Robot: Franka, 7 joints.
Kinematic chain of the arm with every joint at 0, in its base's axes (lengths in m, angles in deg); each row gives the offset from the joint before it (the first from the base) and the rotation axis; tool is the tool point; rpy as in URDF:
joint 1: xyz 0 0 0.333 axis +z
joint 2: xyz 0 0 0 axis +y
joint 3: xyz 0 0 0.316 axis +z
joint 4: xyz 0.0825 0 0 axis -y
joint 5: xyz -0.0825 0 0.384 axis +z
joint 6: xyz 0 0 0 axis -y
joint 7: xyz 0.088 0 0 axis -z
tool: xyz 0 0 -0.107 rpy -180 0 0
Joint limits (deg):
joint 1: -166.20..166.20
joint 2: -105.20..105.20
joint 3: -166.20..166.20
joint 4: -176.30..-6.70
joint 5: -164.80..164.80
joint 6: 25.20..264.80
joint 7: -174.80..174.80
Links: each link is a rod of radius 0.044 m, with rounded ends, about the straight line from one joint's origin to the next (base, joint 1, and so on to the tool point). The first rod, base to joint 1, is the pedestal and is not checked.
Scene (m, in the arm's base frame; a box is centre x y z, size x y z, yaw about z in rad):
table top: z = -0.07
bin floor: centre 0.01 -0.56 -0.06 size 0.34 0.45 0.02 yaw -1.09
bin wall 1: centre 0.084 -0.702 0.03 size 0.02 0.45 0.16 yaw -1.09
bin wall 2: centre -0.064 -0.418 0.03 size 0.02 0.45 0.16 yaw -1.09
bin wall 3: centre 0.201 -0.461 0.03 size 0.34 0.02 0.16 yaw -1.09
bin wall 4: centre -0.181 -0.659 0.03 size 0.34 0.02 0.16 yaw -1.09
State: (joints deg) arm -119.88 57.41 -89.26 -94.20 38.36 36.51 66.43
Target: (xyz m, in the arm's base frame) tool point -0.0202 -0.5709 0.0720
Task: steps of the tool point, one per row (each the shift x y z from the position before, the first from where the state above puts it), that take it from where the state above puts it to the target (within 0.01 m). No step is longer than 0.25 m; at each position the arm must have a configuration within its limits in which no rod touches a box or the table.
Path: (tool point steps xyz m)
1: 0.0213 -0.1885 -0.0519
2: 0.0977 -0.1733 -0.0471
3: 0.1632 -0.1275 -0.0394
4: 0.2058 -0.0584 -0.0289
5: 0.0014 -0.0054 -0.0804
6: -0.0015 0.0054 -0.0824

